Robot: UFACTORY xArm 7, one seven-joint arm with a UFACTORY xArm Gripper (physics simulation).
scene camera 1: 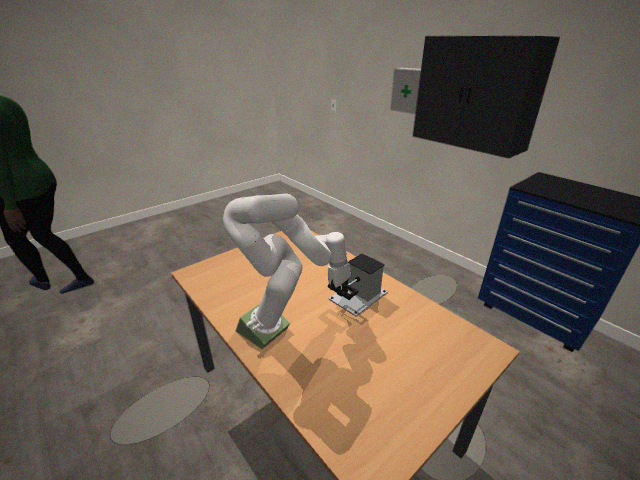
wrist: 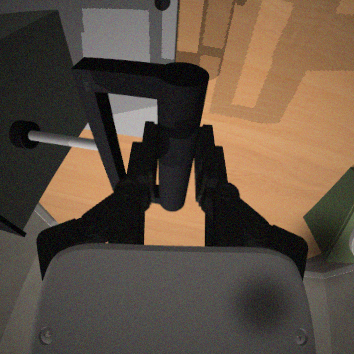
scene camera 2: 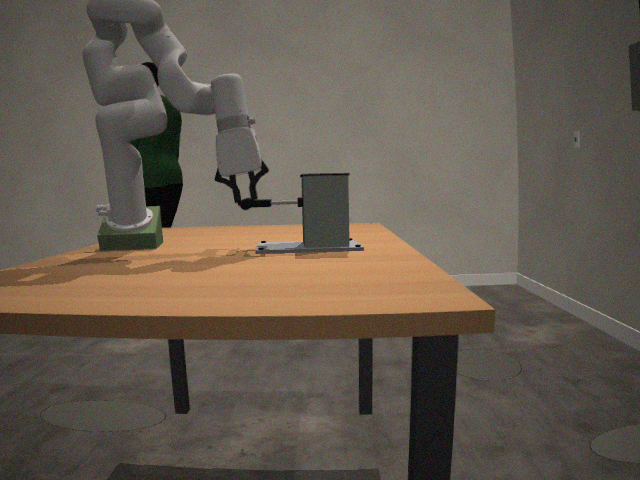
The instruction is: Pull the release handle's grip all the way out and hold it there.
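The release handle's black grip [wrist: 182,107] [scene camera 2: 246,204] is a round bar on a black bracket. A bare metal rod [wrist: 62,140] [scene camera 2: 285,202] runs from the bracket to a black collar on the grey-green housing [scene camera 1: 368,279] [scene camera 2: 325,211] [wrist: 30,100]. A length of rod shows between bracket and housing. My gripper [wrist: 176,138] [scene camera 2: 245,198] is shut on the grip, one finger on each side of the bar, above the wooden table. In the scene camera 1 view the fingers and the grip are small and dark, and hard to tell apart.
The housing stands on a bolted metal base plate [scene camera 1: 355,311] [scene camera 2: 281,248] on the wooden table [scene camera 1: 413,372] [scene camera 2: 232,294]. The arm's green base block [scene camera 1: 263,338] [scene camera 2: 130,240] [wrist: 332,215] is at the table's other side. A person in green [scene camera 1: 23,155] [scene camera 2: 168,147] stands beyond the table.
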